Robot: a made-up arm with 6 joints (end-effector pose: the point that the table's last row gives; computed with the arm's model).
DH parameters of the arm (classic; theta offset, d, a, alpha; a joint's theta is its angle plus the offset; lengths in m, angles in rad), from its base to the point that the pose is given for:
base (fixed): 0.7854 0 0.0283 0
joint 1: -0.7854 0.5 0 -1.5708
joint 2: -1.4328 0 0.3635 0
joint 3: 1.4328 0 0.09 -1.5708
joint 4: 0 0.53 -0.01 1.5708
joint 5: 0 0.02 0.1 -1.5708
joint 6: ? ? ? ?
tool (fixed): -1.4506 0.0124 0 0
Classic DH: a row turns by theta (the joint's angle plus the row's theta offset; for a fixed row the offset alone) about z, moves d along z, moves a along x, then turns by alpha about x.
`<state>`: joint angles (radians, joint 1 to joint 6).
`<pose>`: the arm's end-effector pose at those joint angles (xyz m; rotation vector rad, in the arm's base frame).
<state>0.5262 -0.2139 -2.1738 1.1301 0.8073 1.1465</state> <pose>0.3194 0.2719 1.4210 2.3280 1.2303 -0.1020</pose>
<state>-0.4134 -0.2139 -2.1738 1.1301 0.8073 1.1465</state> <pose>0.4000 -0.0730 1.4210 2.6945 0.0441 -0.4091</pose>
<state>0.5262 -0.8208 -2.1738 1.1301 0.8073 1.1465</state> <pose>-0.1944 -0.0265 1.4763 2.3787 1.0255 0.6971</pose>
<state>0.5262 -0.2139 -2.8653 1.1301 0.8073 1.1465</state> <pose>-0.0707 0.0453 1.5560 2.3706 0.9894 0.8074</pose>
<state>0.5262 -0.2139 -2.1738 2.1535 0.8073 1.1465</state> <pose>0.2929 0.2277 1.4633 -1.9323 -2.2346 -0.1300</pose>
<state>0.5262 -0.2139 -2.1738 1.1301 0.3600 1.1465</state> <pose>0.3379 0.2047 1.4486 2.7881 0.9722 0.0440</pose>
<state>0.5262 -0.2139 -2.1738 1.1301 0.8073 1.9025</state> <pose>0.3113 0.2697 1.4353 -2.3797 -1.8851 0.7865</pose>
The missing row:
joint 6: -0.6627 0.1579 -0.0202 -2.2578
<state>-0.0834 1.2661 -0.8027 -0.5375 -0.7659 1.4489</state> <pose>0.3090 0.0971 -0.0534 1.3269 0.6455 -1.5330</pose>
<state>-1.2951 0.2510 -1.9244 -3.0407 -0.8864 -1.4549</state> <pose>0.2145 -0.6288 0.8003 -1.6693 1.2432 1.9052</pose>
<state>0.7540 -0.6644 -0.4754 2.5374 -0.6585 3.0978</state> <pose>0.3527 0.1558 0.5481 -0.0951 0.2198 0.3660</pose>
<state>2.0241 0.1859 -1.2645 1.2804 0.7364 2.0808</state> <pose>-0.3738 0.7027 0.6141 0.1588 1.4860 -1.8930</pose>
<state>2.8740 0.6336 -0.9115 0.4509 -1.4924 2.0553</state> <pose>-0.5581 0.2090 0.3884 1.1072 2.3865 -0.1394</pose>
